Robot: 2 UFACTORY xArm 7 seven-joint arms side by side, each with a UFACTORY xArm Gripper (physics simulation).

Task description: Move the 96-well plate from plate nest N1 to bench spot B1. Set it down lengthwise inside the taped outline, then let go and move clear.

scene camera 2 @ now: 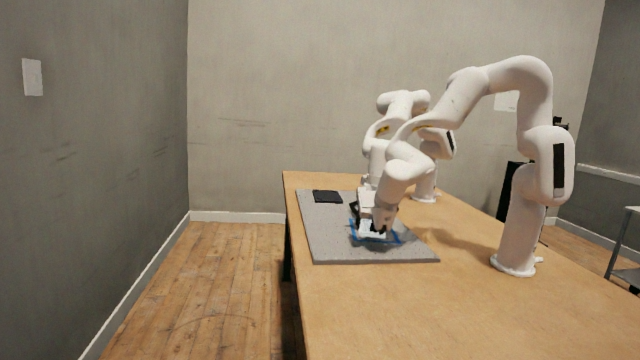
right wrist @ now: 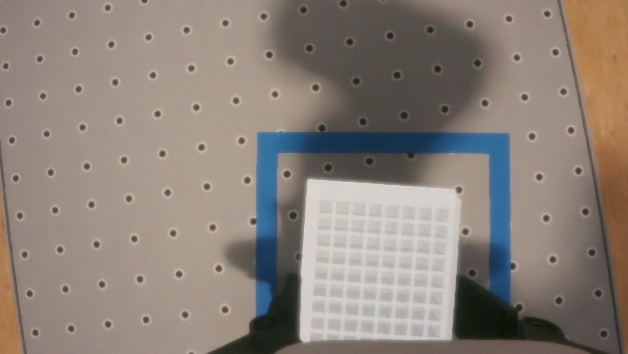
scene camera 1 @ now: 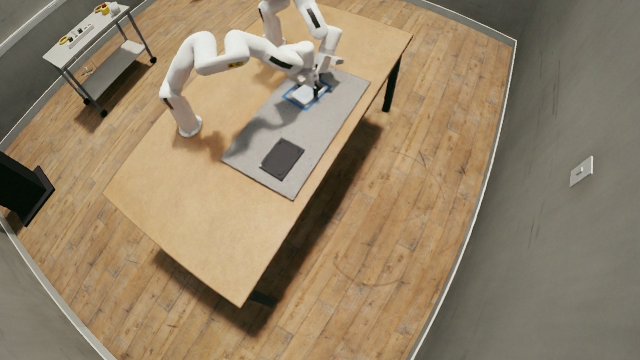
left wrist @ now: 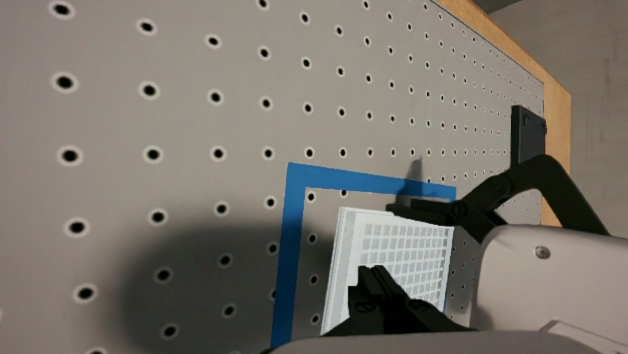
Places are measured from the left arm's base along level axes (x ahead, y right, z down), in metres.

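Pixels of known places: left gripper, fingertip midpoint: (scene camera 2: 373, 230) (scene camera 1: 313, 84) (left wrist: 369, 288); right gripper, fingertip midpoint: (scene camera 2: 371, 228) (right wrist: 374, 300) (scene camera 1: 308, 91) (left wrist: 396, 271); left arm's base, origin of the base link: (scene camera 2: 511, 266) (scene camera 1: 275, 44); right arm's base, origin of the base link: (scene camera 2: 423, 199) (scene camera 1: 190, 126).
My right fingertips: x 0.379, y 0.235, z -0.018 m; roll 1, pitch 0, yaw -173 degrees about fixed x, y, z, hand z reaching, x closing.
Ahead of a thing's pixels: the offset from my right fingertips to its top centre. Level surfaces: height alone.
The white 96-well plate {dx +0.000, dy +0.003, dz -0.009 m} (scene camera 1: 302, 95) (scene camera 2: 369, 230) (left wrist: 410, 250) (right wrist: 382, 260) is within the blue taped outline (left wrist: 287, 270) (right wrist: 382, 143), its long side roughly along the board and turned slightly against the tape in the right wrist view. Whether its whole base touches the board is unclear. My right gripper (right wrist: 374, 300) is shut on the plate, one finger at each long side. My left gripper (left wrist: 369, 288) is shut with its fingertips together, overlapping the plate's near side in the left wrist view; contact is unclear. The dark plate nest N1 {dx +0.104, dy +0.358, dz -0.011 m} (scene camera 1: 282, 158) (scene camera 2: 327, 196) (left wrist: 527, 135) holds no plate.
The grey perforated board {dz +0.006 m} (scene camera 1: 320, 132) (scene camera 2: 325, 245) lies on the wooden table {dz +0.019 m} (scene camera 1: 200, 200) (scene camera 2: 400, 310). Both arms come close together above the outline. A grey cart (scene camera 1: 92, 37) stands beyond the table.
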